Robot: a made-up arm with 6 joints. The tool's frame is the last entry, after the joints. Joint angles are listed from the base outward.
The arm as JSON. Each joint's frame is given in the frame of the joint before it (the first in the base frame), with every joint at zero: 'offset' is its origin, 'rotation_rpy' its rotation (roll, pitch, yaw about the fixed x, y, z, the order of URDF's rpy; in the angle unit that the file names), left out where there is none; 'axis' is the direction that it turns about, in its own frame. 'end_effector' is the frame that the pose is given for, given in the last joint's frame.
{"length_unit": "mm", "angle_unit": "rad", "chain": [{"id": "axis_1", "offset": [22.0, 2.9, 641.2], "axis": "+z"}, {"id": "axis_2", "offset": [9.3, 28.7, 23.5], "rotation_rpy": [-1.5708, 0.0, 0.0], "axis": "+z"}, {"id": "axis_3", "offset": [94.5, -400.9, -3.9], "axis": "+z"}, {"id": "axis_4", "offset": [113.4, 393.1, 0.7], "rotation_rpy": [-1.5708, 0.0, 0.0], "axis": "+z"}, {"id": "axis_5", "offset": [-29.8, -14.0, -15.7], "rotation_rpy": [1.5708, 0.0, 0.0], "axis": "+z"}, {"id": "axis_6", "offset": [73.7, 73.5, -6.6], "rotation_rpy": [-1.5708, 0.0, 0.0], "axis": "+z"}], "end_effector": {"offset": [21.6, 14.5, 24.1], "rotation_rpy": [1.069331, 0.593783, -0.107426]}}
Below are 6 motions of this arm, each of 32 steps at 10 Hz.
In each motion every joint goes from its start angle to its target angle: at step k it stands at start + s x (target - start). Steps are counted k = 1, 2, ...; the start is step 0. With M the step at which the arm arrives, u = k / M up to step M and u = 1 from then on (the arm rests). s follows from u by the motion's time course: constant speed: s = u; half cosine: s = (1 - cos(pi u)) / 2; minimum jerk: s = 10 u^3 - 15 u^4 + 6 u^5.
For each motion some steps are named. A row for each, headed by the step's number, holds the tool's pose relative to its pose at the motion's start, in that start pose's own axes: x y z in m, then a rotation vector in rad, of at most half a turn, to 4 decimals.
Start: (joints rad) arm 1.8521 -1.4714 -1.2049 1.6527 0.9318 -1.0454
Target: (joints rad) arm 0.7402 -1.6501 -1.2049 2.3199 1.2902 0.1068
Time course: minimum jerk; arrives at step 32
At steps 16, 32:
16: -0.1566 0.0124 0.1014 -0.2580 0.2118 0.1697
32: -0.3830 0.0303 0.1097 -0.5193 0.3705 0.3853

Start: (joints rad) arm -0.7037 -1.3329 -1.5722 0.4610 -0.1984 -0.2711
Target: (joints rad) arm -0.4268 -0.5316 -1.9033 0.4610 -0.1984 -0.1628
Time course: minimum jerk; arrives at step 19
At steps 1, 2, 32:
1: -0.0007 0.0002 -0.0001 -0.0003 0.0000 0.0008
2: -0.0049 0.0014 -0.0005 -0.0021 0.0000 0.0056
32: -0.5076 -0.0702 -0.0459 -0.1711 0.0109 0.5721

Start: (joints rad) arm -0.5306 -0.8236 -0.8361 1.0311 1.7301 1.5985
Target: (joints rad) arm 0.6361 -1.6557 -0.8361 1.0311 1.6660 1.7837
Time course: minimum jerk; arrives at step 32
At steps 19, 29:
19: -0.0109 0.1013 -0.3210 0.1525 -0.7777 -0.2298
29: 0.1323 0.1092 -0.4173 0.2016 -1.1798 -0.1843

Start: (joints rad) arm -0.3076 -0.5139 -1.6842 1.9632 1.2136 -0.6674
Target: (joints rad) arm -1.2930 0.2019 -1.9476 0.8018 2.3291 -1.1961
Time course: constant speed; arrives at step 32
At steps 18, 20, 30, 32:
18: 0.1343 -0.0227 -0.3263 -0.3543 -0.6747 0.4918
20: 0.1592 -0.0488 -0.3591 -0.4097 -0.6891 0.5603
30: 0.2839 -0.2434 -0.4706 -0.6871 -0.5601 0.8542
32: 0.3054 -0.2920 -0.4802 -0.7372 -0.4976 0.8940

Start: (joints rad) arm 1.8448 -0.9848 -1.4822 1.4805 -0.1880 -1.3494
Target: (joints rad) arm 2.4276 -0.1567 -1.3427 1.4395 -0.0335 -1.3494
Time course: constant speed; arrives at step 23
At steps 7, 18, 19, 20, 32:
7: -0.2136 -0.0185 0.0398 0.1064 -0.0234 0.3468
18: -0.4759 -0.2210 0.1283 0.3620 -0.0444 0.8689
19: -0.4922 -0.2479 0.1361 0.3904 -0.0461 0.9143
20: -0.5070 -0.2759 0.1437 0.4195 -0.0478 0.9592
32: -0.5423 -0.3657 0.1642 0.5119 -0.0536 1.0909

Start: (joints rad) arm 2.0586 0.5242 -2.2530 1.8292 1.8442 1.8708
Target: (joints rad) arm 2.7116 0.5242 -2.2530 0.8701 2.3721 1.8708
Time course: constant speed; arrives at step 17
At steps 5, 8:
5: -0.0149 0.1320 0.0558 -0.3032 0.0739 -0.2905
8: -0.0204 0.2096 0.0735 -0.4819 0.1138 -0.4693

